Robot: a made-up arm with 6 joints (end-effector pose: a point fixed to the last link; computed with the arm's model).
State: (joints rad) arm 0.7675 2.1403 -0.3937 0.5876 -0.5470 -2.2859
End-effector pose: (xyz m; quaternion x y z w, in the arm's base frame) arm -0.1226 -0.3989 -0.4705 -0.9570 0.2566 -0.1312 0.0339
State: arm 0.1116 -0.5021 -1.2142 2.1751 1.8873 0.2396
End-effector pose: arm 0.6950 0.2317 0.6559 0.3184 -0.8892 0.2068 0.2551
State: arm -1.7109 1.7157 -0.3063 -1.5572 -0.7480 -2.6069
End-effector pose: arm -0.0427 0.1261 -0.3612 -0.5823 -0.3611 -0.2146 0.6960
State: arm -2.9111 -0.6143 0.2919 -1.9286 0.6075 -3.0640
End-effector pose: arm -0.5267 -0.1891 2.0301 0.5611 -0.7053 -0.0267 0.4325
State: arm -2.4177 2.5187 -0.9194 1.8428 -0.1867 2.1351
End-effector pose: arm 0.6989 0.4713 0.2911 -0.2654 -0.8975 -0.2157 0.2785
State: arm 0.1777 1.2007 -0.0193 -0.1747 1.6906 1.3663
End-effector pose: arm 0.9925 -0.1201 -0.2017 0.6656 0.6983 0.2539 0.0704
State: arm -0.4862 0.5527 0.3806 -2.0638 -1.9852 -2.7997
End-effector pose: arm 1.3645 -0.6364 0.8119 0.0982 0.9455 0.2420 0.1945
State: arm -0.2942 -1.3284 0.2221 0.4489 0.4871 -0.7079
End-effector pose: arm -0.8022 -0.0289 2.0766 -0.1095 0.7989 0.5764 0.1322
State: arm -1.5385 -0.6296 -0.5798 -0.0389 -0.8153 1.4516
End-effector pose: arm -0.2747 -0.8216 1.3271 -0.9249 -0.0008 -0.0668 0.3744
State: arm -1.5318 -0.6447 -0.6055 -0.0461 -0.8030 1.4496
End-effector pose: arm -0.2698 -0.8158 1.3061 -0.9248 -0.0049 -0.0699 0.3739
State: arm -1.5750 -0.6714 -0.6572 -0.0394 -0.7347 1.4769
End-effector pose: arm -0.3039 -0.7895 1.2667 -0.9337 0.0113 -0.0630 0.3523
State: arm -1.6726 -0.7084 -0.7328 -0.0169 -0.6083 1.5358
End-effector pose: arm -0.3751 -0.7363 1.2106 -0.9487 0.0513 -0.0405 0.3094
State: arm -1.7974 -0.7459 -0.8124 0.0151 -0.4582 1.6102
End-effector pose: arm -0.4558 -0.6636 1.1517 -0.9596 0.1055 -0.0031 0.2606
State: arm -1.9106 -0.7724 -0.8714 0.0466 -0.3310 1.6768
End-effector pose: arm -0.5191 -0.5939 1.1086 -0.9615 0.1562 0.0377 0.2227
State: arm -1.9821 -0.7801 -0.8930 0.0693 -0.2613 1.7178
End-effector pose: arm -0.5558 -0.5515 1.0942 -0.9585 0.1886 0.0664 0.2034
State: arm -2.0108 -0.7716 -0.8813 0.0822 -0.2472 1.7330
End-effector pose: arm -0.5721 -0.5400 1.1056 -0.9557 0.2019 0.0790 0.1990
